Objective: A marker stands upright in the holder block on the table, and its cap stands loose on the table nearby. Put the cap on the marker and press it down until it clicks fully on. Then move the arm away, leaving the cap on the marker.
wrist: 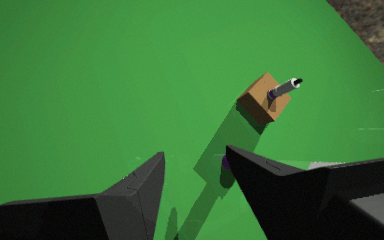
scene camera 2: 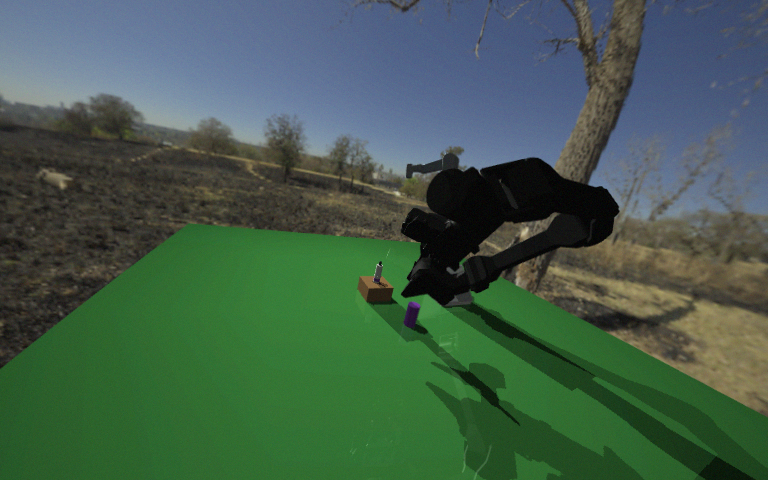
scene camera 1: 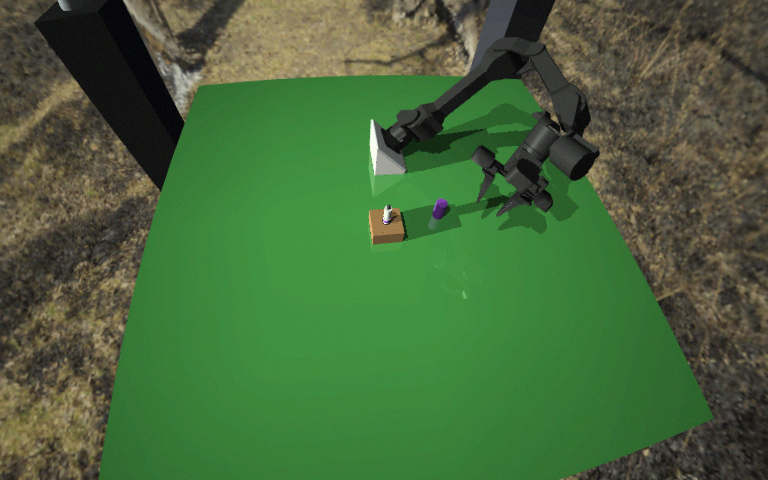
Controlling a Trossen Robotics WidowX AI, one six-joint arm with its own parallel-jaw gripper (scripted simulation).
Note:
In view: my gripper (scene camera 2: pixel 405 287).
My gripper is seen too in the wrist view (wrist: pixel 195 153) and in scene camera 1 (scene camera 1: pixel 487 208).

